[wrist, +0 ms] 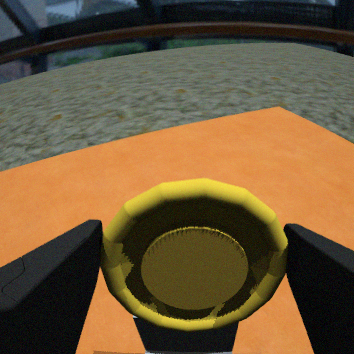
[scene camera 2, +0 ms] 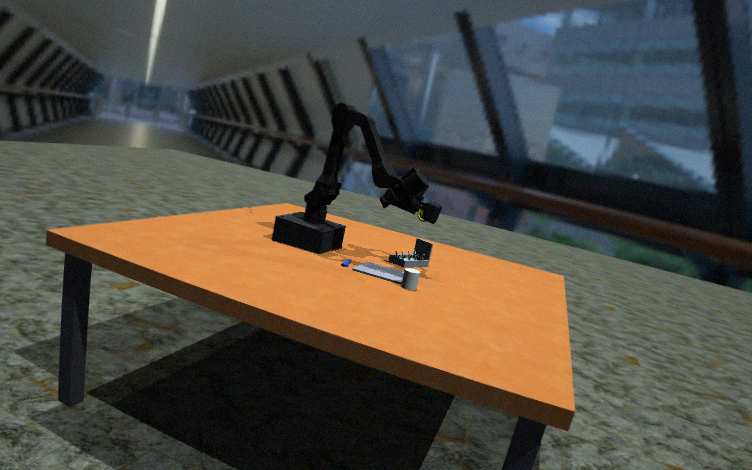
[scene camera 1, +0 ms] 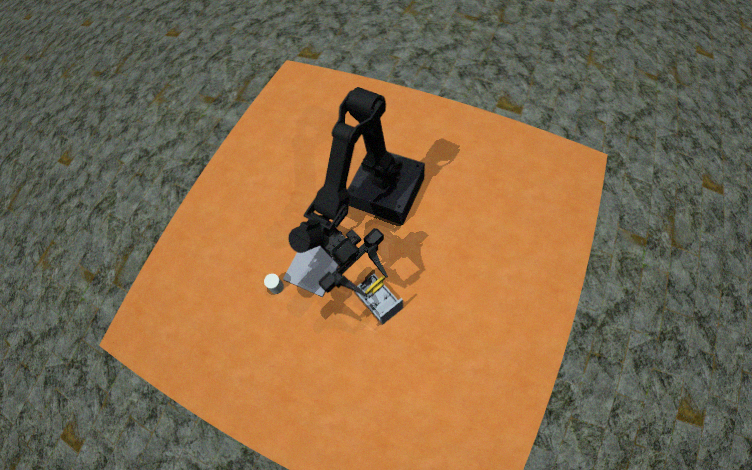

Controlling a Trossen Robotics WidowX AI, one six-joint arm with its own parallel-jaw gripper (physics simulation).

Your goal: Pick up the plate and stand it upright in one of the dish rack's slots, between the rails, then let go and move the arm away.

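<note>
The yellow round plate (scene camera 1: 375,284) (scene camera 2: 420,213) (wrist: 195,270) is held by opposite sides of its rim between the fingers of my gripper (scene camera 1: 373,283) (wrist: 194,235). The plate is steeply tilted, close to upright, and looks narrow in scene camera 1. The grey dish rack (scene camera 1: 387,306) (scene camera 2: 417,263) stands on the table with small pegs inside and a tall dark panel at one end. In scene camera 2 the plate and gripper are well above the rack. In the wrist view the plate hides most of the rack (wrist: 187,337); the slots do not show there.
A flat grey board (scene camera 1: 310,271) (scene camera 2: 378,271) lies beside the rack, partly under the arm in scene camera 1. A white cylinder (scene camera 1: 272,283) (scene camera 2: 410,279) stands at the board's far side from the rack. A small blue object (scene camera 2: 346,262) lies near the board.
</note>
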